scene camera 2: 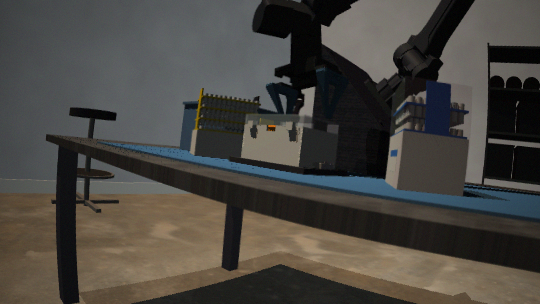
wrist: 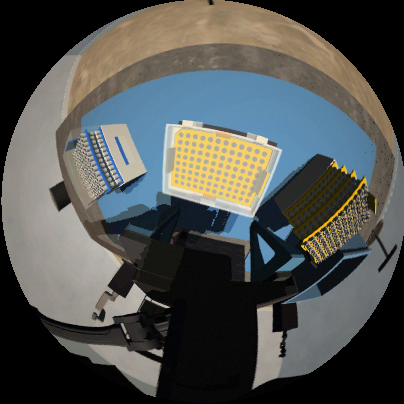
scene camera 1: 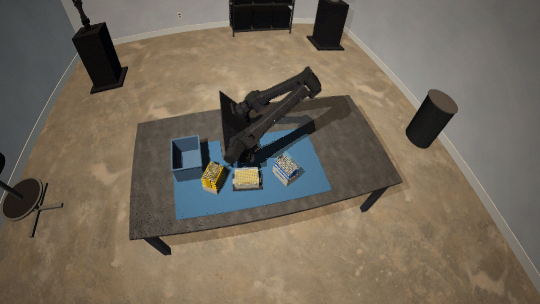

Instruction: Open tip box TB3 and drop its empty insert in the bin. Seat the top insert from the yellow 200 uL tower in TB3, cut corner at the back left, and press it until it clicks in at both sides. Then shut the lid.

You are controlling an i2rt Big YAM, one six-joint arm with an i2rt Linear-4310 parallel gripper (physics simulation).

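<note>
Tip box TB3 (scene camera 1: 247, 185) (scene camera 2: 270, 147) stands on a dark base at the middle of the mat. Its clear lid (scene camera 2: 280, 119) appears shut. Through it, the yellow insert (scene camera 1: 247, 175) (wrist: 220, 165), with grey-looking holes, shows in the wrist view. The yellow tower (scene camera 1: 213, 175) (scene camera 2: 227, 112) (wrist: 330, 207) stands left of TB3 in scene camera 1, its stacked inserts filled with tips. The blue-grey bin (scene camera 1: 188, 173) (scene camera 2: 188, 125) stands behind and left of the tower. My gripper (scene camera 2: 310, 114) (wrist: 217, 215) is open and empty, above and behind TB3's back edge; in scene camera 1 the arm largely hides it.
A blue-striped tip tower (scene camera 1: 286, 167) (scene camera 2: 427, 160) (wrist: 125, 150) stands right of TB3 on the blue mat (scene camera 1: 200, 207). The arm's dark upright panel (scene camera 1: 227, 122) stands behind TB3. The dark table (scene camera 1: 360, 150) extends beyond the mat on both sides.
</note>
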